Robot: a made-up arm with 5 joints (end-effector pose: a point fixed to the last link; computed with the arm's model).
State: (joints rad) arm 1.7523 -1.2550 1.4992 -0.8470 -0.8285
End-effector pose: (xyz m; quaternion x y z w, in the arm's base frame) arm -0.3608 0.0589 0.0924 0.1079 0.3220 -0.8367 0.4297
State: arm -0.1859 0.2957 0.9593 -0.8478 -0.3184
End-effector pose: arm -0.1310 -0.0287 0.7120 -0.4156 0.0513 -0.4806 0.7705
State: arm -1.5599 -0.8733 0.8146 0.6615 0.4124
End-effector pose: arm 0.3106 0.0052 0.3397 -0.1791 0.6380 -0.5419 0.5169
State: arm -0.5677 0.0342 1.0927 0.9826 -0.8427
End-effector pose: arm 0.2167 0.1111 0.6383 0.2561 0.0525 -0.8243 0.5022
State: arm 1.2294 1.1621 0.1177 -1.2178 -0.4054
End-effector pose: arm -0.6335 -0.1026 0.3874 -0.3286 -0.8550 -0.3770 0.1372
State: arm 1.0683 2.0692 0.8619 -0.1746 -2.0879
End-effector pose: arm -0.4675 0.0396 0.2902 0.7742 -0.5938 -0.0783 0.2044
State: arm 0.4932 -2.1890 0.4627 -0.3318 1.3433
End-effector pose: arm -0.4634 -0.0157 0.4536 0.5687 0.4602 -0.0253 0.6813
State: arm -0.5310 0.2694 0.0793 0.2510 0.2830
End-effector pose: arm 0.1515 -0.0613 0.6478 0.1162 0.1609 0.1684 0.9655
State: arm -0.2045 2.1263 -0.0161 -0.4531 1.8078
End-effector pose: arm -0.0803 0.0469 0.9309 0.7866 0.1659 -0.5947 0.0000
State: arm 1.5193 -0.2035 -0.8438 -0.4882 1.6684
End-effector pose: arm -0.3061 -0.2951 0.3758 -0.7559 -0.1453 0.5356 0.3473
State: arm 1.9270 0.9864 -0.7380 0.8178 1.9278
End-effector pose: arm -0.5085 0.0129 0.0259 0.8422 -0.0554 -0.5301 0.0812
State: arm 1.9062 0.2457 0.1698 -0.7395 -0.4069
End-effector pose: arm -0.3851 -0.1897 0.0559 -0.0246 -0.8260 -0.4179 0.3774
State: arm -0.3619 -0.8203 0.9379 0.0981 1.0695
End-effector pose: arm -0.0096 0.0265 0.6158 0.1209 0.4387 -0.2127 0.8647
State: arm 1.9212 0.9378 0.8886 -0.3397 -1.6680
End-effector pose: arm -0.3236 -0.0030 -0.0350 -0.7462 0.5870 0.3114 0.0393
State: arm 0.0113 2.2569 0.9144 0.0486 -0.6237
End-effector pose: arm -0.2385 0.0950 0.6586 0.2933 -0.6673 0.1216 0.6737
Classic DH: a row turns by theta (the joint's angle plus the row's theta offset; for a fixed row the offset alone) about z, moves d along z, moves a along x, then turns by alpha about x. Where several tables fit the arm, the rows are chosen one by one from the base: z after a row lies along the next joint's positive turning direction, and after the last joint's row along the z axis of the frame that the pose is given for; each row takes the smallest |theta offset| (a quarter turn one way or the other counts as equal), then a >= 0, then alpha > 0; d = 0 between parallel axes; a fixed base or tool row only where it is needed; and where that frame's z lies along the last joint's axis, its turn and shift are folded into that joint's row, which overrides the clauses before.
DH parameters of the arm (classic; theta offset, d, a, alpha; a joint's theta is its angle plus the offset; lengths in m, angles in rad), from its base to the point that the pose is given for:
base (fixed): 0 0.2685 0.0033 1.5708
joint 1: 0.4609 -0.4839 -0.0179 -0.7409
joint 2: -0.5924 0.5083 0.259 2.2199
joint 3: 1.1844 -0.208 0.151 1.5708
joint 4: -0.0595 -0.1488 0.0021 1.6114
joint 5: -0.9724 -0.0098 -0.0162 -0.072
tool (fixed): 2.542 -0.1362 0 0

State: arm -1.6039 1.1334 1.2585 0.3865 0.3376
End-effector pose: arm 0.4145 0.1929 0.4326 0.1226 0.2809 -0.1384 0.9418
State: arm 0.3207 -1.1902 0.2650 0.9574 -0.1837
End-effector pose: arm -0.1976 -0.0721 0.5101 0.5366 0.1187 -0.5750 0.6061
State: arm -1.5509 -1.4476 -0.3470 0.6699 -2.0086
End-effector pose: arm 0.2240 -0.1360 0.5403 0.5668 -0.4300 0.5860 0.3879
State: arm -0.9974 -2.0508 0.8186 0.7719 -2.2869
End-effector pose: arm 0.0884 -0.0058 0.5707 0.5965 0.1611 0.3796 0.6885
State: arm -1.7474 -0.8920 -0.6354 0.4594 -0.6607
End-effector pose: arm 0.2434 -0.1984 0.3658 -0.0286 0.8571 -0.4580 0.2340
